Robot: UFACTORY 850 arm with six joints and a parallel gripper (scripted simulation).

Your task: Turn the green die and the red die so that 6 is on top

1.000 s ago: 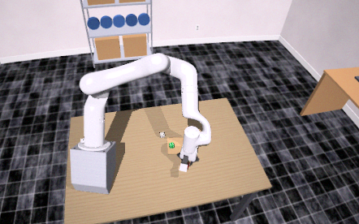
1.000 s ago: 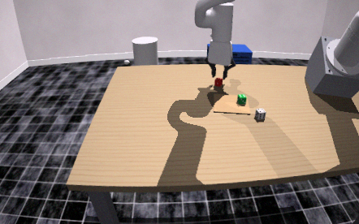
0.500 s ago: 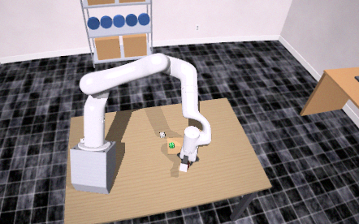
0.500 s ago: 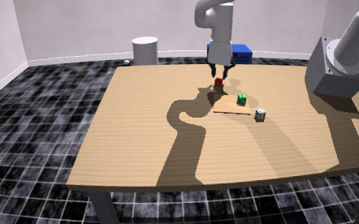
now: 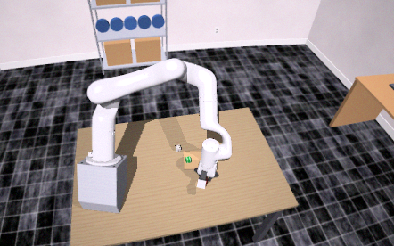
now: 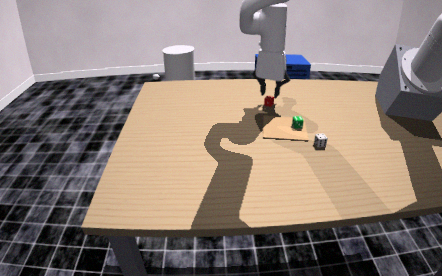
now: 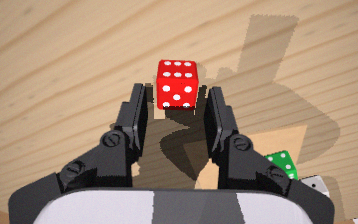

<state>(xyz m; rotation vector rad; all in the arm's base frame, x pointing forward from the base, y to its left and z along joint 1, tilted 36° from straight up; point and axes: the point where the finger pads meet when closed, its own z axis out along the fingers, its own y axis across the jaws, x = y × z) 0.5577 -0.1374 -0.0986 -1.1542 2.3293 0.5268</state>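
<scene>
Right now my hand is 40 mm above the red die. From my hand the other things lie so: tan mat 10 mm behind, 180 mm to the left, 50 mm below; then green die 50 mm behind, 180 mm to the left, 40 mm below; then white die 90 mm behind, 280 mm to the left, 40 mm below.
</scene>
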